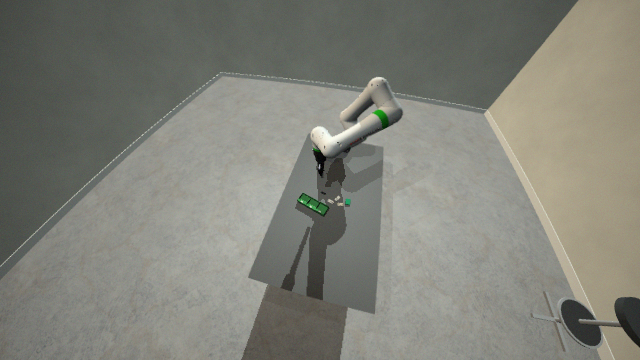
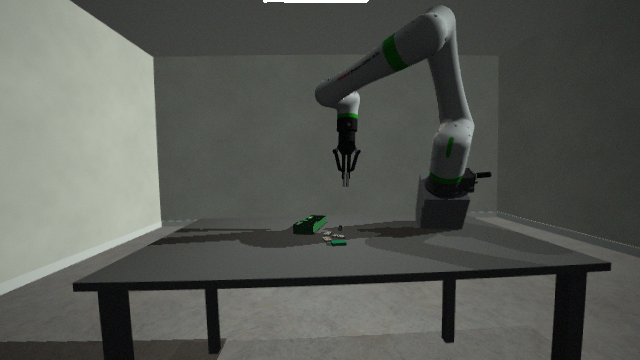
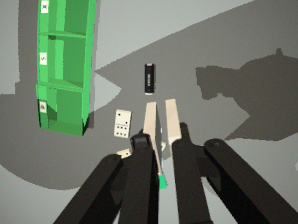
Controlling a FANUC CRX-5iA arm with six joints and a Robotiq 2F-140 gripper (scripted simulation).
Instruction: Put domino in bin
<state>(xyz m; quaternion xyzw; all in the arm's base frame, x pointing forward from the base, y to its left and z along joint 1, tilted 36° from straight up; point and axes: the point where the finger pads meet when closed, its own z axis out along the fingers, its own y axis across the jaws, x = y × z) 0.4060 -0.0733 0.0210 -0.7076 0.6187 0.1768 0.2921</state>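
The green three-compartment bin is 16 cm ahead of my hand, 1 cm to the right of it and 20 cm below it. From my hand the other things lie so: green block: 3 cm ahead, 25 cm to the left, 22 cm below; small dark piece: 3 cm ahead, 3 cm to the left, 21 cm below.
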